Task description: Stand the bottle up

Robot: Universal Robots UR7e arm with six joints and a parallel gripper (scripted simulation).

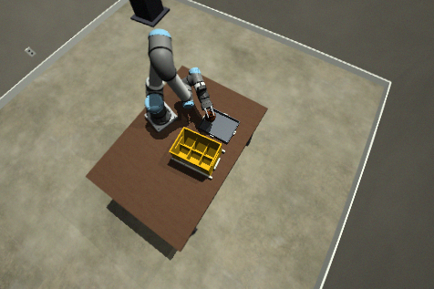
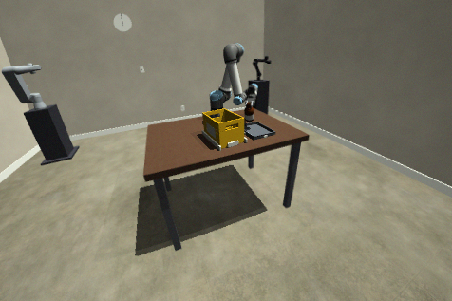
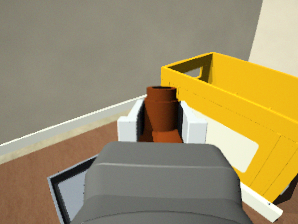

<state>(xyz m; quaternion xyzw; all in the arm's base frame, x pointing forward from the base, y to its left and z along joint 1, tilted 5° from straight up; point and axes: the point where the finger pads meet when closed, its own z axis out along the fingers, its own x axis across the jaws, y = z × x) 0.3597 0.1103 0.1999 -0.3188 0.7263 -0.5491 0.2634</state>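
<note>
Now: hand 10 mm past the brown bottle, 10 mm to the right of it and 50 mm above it. From my hand the other things lie so: yellow crate (20 mm ahead, 230 mm to the right, 120 mm below); tray (40 mm ahead, 40 mm to the left, 190 mm below).
</note>
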